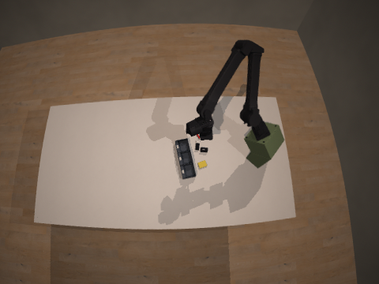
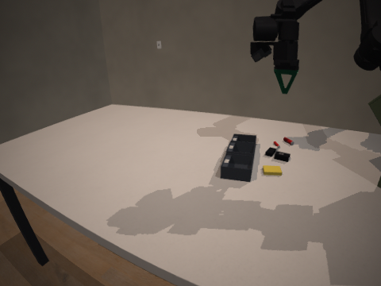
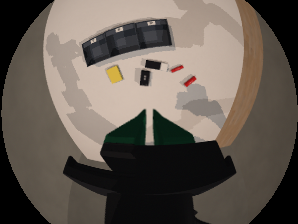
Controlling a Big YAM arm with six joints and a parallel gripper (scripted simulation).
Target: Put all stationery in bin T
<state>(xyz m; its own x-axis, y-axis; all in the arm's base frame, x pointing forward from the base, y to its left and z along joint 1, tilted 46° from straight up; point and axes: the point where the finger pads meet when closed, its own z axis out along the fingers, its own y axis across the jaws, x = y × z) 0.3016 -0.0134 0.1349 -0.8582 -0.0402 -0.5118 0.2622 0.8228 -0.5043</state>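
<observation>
Now: hand 200 mm above the three joined bins, 130 mm short of it and 40 mm to the right of it. From my hand the other things lie so: black item: 210 mm below, 30 mm to the right, 20 mm ahead; yellow block: 220 mm below, 110 mm to the left, 30 mm ahead.
</observation>
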